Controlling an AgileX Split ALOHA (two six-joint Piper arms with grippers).
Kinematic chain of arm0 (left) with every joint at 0, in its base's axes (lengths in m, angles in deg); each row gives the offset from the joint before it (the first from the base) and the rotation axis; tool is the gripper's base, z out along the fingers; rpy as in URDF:
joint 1: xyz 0 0 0.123 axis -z
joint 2: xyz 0 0 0 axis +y
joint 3: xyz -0.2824 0 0.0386 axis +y
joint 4: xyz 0.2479 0 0.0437 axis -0.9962 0 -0.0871
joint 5: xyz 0 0 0 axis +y
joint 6: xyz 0.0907 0 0.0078 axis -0.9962 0 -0.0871
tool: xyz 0 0 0 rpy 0 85 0
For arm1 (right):
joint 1: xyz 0 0 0.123 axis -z
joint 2: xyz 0 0 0 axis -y
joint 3: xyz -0.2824 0 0.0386 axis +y
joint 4: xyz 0.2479 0 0.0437 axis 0.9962 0 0.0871
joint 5: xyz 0 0 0 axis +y
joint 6: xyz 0.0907 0 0.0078 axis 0.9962 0 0.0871
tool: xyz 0 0 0 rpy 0 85 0
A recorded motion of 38 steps. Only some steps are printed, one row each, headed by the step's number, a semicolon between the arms.
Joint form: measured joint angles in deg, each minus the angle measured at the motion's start. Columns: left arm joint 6, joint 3, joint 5, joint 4, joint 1, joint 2; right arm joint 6, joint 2, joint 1, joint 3, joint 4, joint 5.
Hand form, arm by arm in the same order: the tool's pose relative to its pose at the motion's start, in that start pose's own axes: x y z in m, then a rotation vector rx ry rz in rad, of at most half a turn. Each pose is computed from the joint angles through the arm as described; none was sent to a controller.
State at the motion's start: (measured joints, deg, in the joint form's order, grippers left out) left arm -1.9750 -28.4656 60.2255 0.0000 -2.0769 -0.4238; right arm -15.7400 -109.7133 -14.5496 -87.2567 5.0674 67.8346
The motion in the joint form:
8: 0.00 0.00 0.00 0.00 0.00 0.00; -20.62 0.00 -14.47 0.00 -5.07 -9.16
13: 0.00 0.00 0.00 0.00 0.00 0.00; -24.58 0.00 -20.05 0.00 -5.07 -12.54
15: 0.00 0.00 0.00 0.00 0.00 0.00; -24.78 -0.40 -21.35 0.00 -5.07 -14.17
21: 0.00 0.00 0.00 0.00 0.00 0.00; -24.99 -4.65 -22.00 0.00 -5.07 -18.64
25: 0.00 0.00 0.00 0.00 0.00 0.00; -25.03 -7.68 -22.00 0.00 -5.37 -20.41
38: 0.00 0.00 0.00 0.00 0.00 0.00; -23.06 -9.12 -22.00 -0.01 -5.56 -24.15
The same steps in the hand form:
8: 0.0000 0.0000 0.0000 0.0000 0.0000 0.0000; -0.0237 0.0890 0.0057 0.1005 -0.1180 -0.6483
13: 0.0000 0.0000 0.0000 0.0000 0.0000 0.0000; -0.0267 0.1284 0.0069 0.1061 -0.1766 -0.8135
15: 0.0000 0.0000 0.0000 0.0000 0.0000 0.0000; -0.0286 0.1377 0.0097 0.1081 -0.1988 -0.8391
21: 0.0000 0.0000 0.0000 0.0000 0.0000 0.0000; -0.0387 0.1425 0.0397 0.1073 -0.2031 -0.8539
25: 0.0000 0.0000 0.0000 0.0000 0.0000 0.0000; -0.0429 0.1417 0.0618 0.1051 -0.1800 -0.8579
38: 0.0000 0.0000 0.0000 0.0000 0.0000 0.0000; -0.0489 0.1420 0.0714 0.1151 -0.2207 -0.8256

